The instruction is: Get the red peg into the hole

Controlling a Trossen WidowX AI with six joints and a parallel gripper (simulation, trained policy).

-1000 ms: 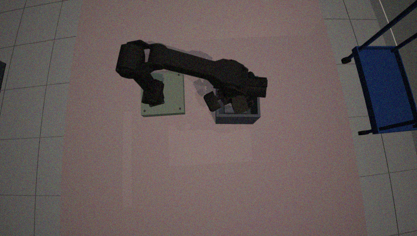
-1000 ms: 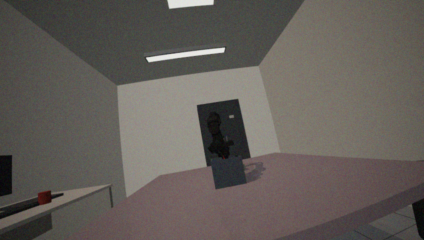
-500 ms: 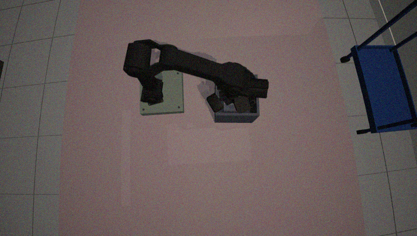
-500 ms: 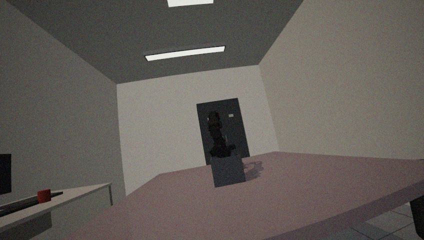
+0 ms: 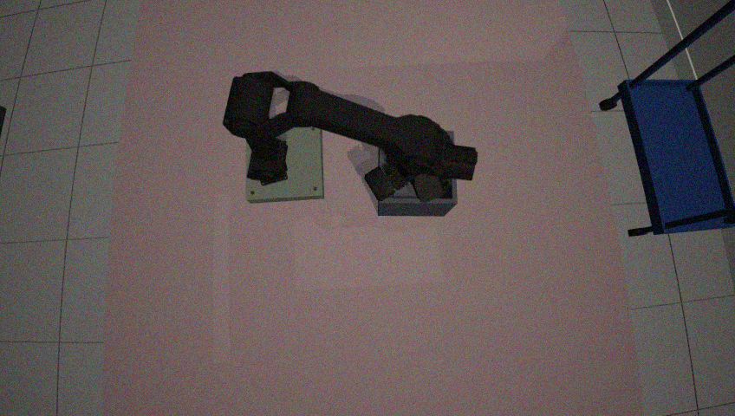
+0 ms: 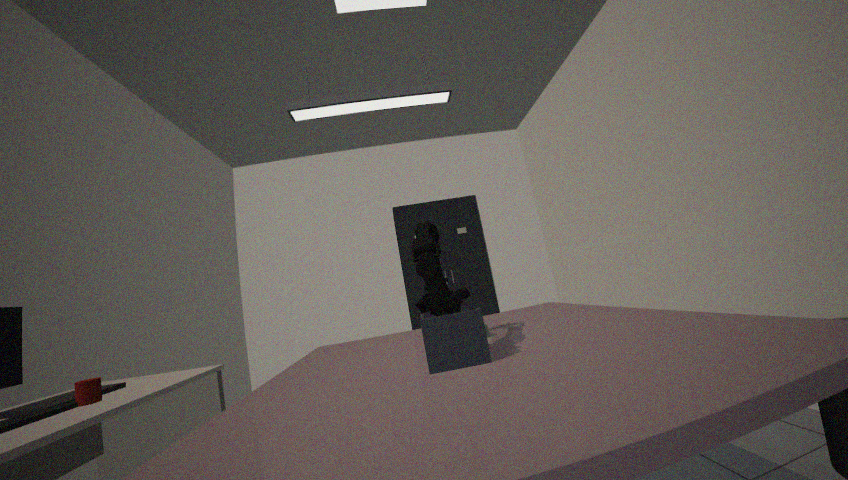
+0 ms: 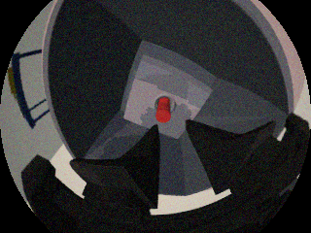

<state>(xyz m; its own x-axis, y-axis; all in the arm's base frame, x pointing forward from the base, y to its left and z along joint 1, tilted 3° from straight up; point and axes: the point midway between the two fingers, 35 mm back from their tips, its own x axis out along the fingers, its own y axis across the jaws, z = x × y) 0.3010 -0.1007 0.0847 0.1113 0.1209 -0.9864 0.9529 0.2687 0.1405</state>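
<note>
Now: the red peg 10 mm ahead of my gripper tip, 10 mm to the right of it and 30 mm below it. Round my gripper tip: plate 10 mm ahead, 10 mm to the right, 40 mm below.
</note>
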